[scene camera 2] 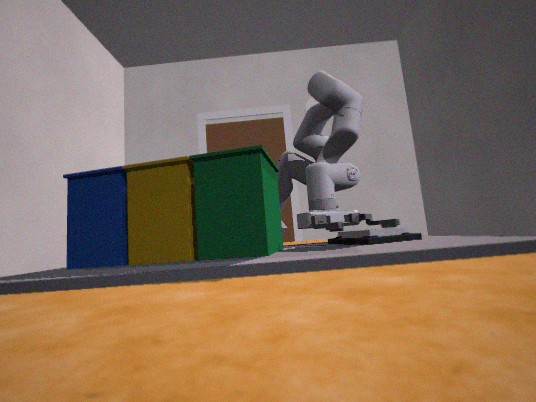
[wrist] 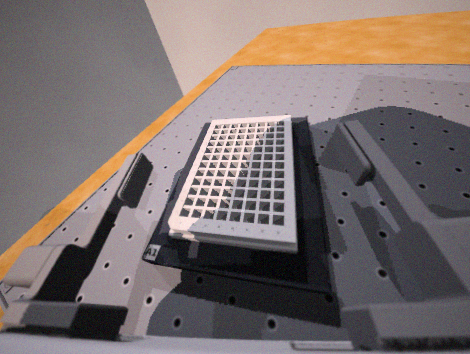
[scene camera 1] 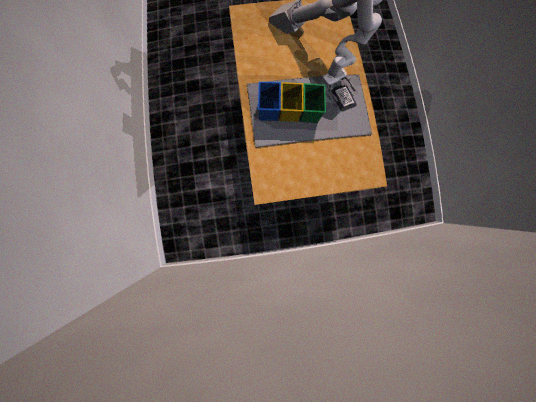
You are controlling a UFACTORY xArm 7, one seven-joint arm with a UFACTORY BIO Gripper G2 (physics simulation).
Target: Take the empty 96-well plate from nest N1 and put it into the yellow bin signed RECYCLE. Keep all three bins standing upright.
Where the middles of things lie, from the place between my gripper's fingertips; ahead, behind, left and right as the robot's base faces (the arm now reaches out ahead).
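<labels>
My hand is 10 mm to the left of the white 96-well plate [wrist: 240,191] and 20 mm above it. Distances of the other things, counted from my hand: green bin [scene camera 2: 237,204], 270 mm to the right of it, 60 mm ahead of it, 50 mm above it; yellow bin [scene camera 2: 161,208], 400 mm to the right of it, 40 mm ahead of it, 50 mm above it; dark nest [wrist: 247,264], 10 mm to the right of it, 30 mm below it.
</labels>
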